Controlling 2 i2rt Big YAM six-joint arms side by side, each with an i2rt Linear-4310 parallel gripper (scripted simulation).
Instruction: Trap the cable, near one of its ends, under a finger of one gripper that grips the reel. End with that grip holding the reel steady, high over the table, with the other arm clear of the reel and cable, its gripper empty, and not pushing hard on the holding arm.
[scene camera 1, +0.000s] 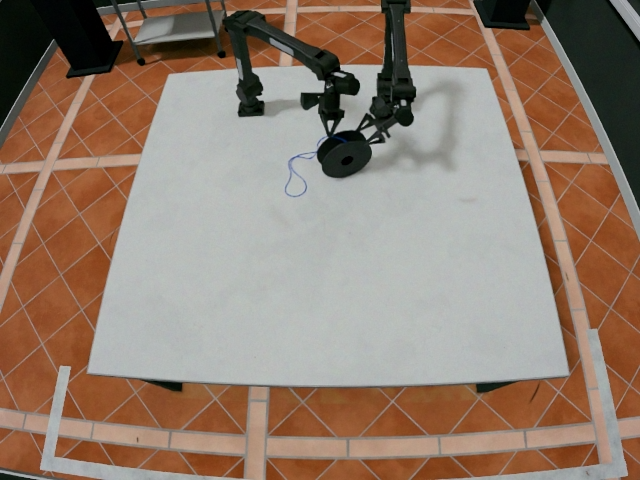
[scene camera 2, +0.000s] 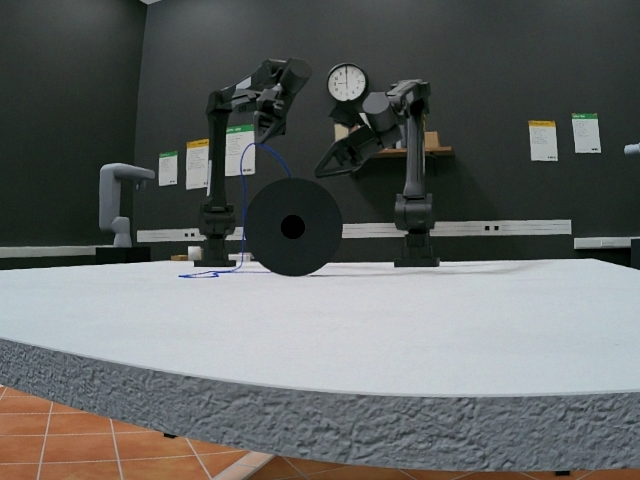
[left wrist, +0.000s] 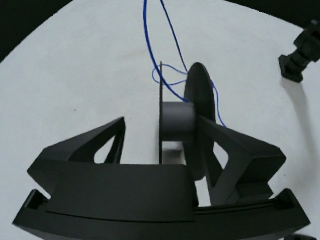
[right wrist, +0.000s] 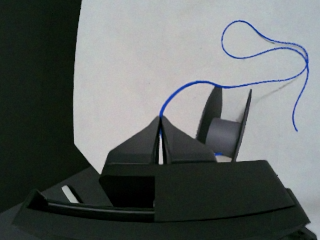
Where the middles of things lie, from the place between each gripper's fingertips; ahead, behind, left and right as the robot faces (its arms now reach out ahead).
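My left gripper (scene camera 2: 315, 174): 6 cm to the left of the black reel (scene camera 2: 293, 227), 1 cm past it, 11 cm above it. The reel, from my right hand (scene camera 2: 257, 144): 60 mm to the left, 60 mm behind, 180 mm below.
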